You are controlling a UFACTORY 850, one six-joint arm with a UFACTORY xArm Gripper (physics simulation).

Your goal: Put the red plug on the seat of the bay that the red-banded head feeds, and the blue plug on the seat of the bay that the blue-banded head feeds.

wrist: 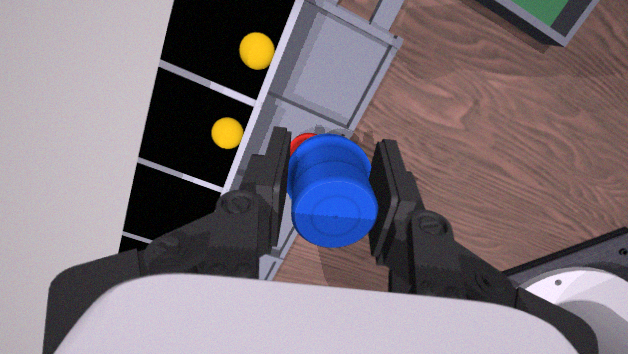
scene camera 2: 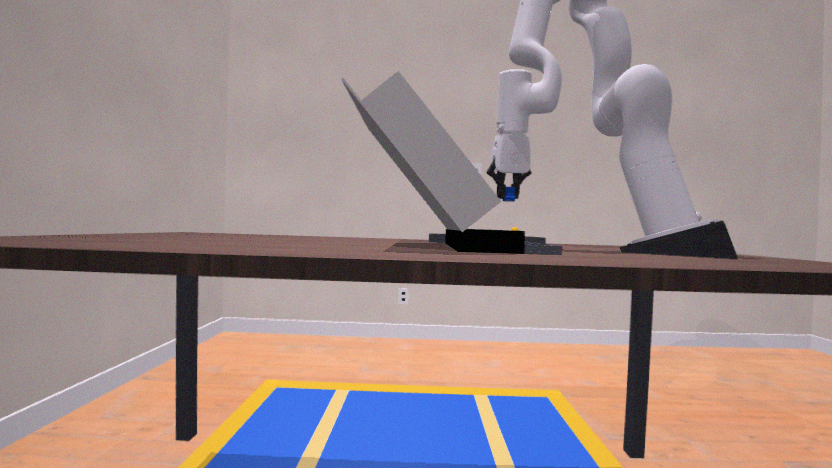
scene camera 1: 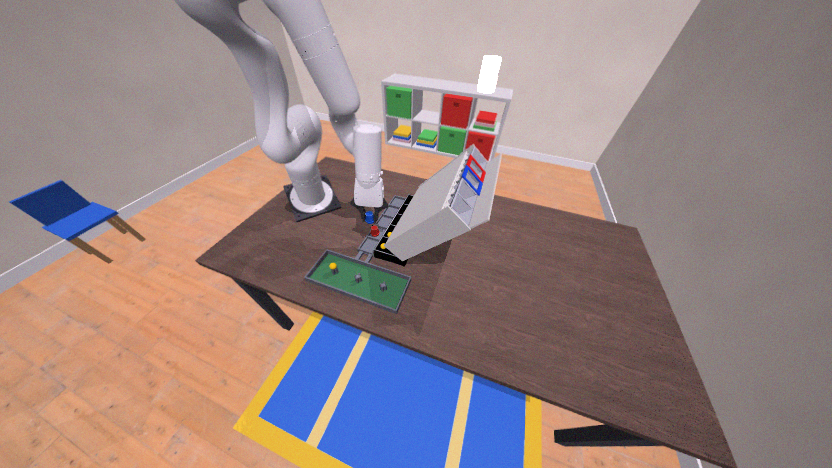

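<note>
My gripper (scene camera 1: pixel 369 216) (scene camera 2: pixel 509 192) (wrist: pixel 330 161) is shut on the blue plug (scene camera 1: pixel 369 218) (scene camera 2: pixel 509 194) (wrist: pixel 334 210) and holds it upright, well above the row of grey bays. The red plug (scene camera 1: pixel 374 231) (wrist: pixel 302 142) stands in a bay of that row; in the wrist view the blue plug hides most of it. The grey bays (scene camera 1: pixel 367 242) (wrist: pixel 342 70) run along the black channels' open ends. The red-banded head (scene camera 1: pixel 477 167) and the blue-banded head (scene camera 1: pixel 472 181) sit side by side at the top of the tilted grey housing. Their channels are hidden under the housing.
The tilted grey housing (scene camera 1: pixel 433 200) (scene camera 2: pixel 430 139) rises close beside the gripper. Two yellow balls (wrist: pixel 257 51) (wrist: pixel 227 133) lie in black channels. A green tray (scene camera 1: pixel 372 293) with a yellow ball (scene camera 1: pixel 332 266) and grey pegs (scene camera 1: pixel 358 278) (scene camera 1: pixel 383 286) lies near the table's front edge.
</note>
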